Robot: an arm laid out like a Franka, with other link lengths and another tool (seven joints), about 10 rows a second.
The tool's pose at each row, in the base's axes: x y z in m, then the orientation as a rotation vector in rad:
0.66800, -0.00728, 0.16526, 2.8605, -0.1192, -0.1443
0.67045, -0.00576, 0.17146, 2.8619, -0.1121, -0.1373
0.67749, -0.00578, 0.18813, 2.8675, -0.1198, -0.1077
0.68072, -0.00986, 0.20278, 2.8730, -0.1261, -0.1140
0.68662, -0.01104, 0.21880, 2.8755, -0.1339, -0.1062
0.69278, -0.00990, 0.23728, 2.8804, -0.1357, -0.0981
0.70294, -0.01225, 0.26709, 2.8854, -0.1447, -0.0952
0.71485, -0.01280, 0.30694, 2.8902, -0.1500, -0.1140
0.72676, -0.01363, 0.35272, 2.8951, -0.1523, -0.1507
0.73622, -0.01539, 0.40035, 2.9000, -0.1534, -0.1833
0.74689, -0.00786, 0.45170, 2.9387, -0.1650, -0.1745
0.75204, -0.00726, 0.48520, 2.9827, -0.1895, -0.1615
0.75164, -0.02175, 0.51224, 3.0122, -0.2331, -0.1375
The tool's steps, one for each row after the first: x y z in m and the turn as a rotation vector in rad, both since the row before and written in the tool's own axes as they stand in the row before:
0.00174, 0.00008, -0.00661, 0.0008, 0.0055, -0.0043
0.00560, 0.00414, -0.01670, 0.0058, 0.0195, 0.0077
0.00267, 0.00763, -0.01328, 0.0059, -0.0050, 0.0033
0.00491, 0.00491, -0.01564, 0.0030, 0.0046, 0.0059
0.00489, 0.00322, -0.01861, 0.0050, 0.0053, 0.0016
0.00869, 0.00905, -0.02898, 0.0056, 0.0011, 0.0060
0.00980, 0.00947, -0.03930, 0.0051, -0.0134, 0.0016
0.00894, 0.01098, -0.04514, 0.0053, -0.0252, -0.0019
0.00529, 0.01232, -0.04671, 0.0055, -0.0223, -0.0024
0.00390, 0.00385, -0.05270, 0.0393, 0.0047, 0.0048
0.00145, 0.00553, -0.03341, 0.0458, 0.0064, 0.0129
-0.00110, 0.01843, -0.02450, 0.0336, 0.0128, 0.0269

